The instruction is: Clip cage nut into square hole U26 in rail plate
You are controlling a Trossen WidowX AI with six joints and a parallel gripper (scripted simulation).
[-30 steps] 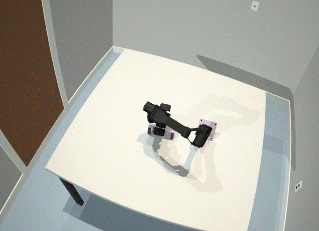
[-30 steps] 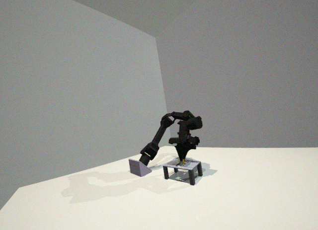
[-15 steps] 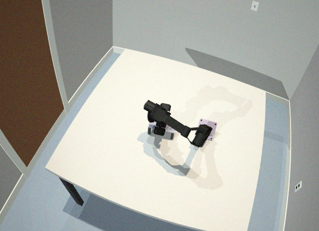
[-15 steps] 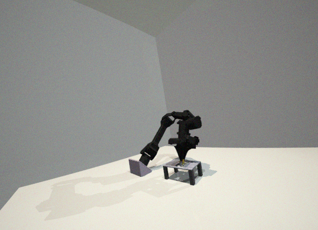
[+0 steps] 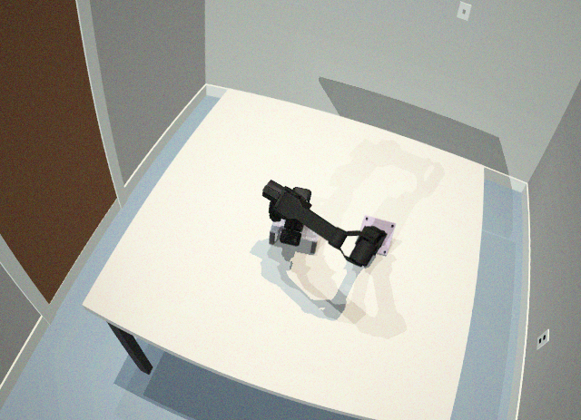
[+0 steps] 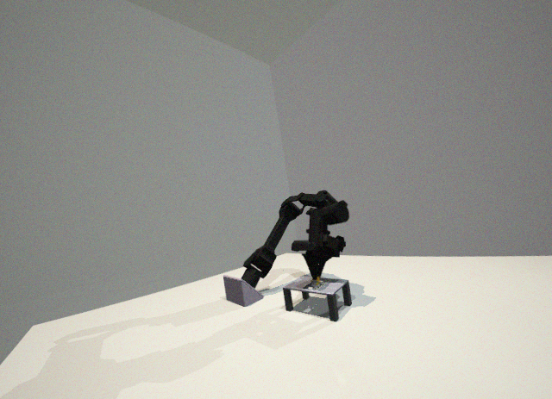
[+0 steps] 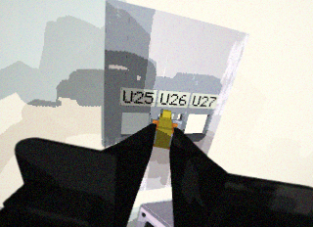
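My gripper tip is 1 cm above the yellow cage nut.
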